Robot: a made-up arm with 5 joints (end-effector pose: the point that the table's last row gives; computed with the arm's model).
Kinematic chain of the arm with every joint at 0, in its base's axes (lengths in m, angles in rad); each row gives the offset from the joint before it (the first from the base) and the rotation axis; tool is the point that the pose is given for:
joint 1: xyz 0 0 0.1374 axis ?
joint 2: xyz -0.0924 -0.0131 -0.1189 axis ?
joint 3: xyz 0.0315 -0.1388 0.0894 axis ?
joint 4: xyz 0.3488 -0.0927 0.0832 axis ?
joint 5: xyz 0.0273 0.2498 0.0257 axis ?
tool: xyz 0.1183 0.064 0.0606
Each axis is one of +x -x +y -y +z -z.
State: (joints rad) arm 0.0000 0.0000 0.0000 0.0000 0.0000
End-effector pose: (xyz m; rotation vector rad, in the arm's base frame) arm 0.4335 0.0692 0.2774 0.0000 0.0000 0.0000
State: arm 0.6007 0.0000 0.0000 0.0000 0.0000
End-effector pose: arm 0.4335 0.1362 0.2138 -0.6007 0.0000 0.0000
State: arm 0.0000 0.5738 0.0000 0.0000 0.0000
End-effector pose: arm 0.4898 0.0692 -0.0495 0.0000 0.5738 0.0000
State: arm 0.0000 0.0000 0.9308 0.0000 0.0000
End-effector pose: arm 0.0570 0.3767 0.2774 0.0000 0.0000 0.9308
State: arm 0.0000 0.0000 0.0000 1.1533 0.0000
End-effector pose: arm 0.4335 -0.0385 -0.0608 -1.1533 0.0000 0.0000
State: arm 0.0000 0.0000 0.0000 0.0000 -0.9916
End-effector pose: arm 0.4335 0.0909 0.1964 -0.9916 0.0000 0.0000
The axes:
joint 1: -x
joint 2: +y
joint 3: +z
joint 4: -x
joint 5: +x

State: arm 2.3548 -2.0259 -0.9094 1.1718 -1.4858
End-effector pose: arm -0.1219 0.5525 0.3523 1.6617 2.0507 0.9842
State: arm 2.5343 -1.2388 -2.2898 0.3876 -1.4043
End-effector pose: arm -0.1657 0.3917 0.7151 -1.5628 -1.3403 -1.6438
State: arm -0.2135 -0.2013 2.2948 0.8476 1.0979
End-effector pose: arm -0.4997 0.1498 0.0435 0.0120 -0.0617 2.2763
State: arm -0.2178 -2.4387 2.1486 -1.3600 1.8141
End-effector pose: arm -0.2244 0.4274 -0.2580 0.5703 0.5580 1.0158
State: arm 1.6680 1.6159 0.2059 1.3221 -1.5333
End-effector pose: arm -0.2554 -0.6251 0.2992 1.4730 -1.4200 -1.1771
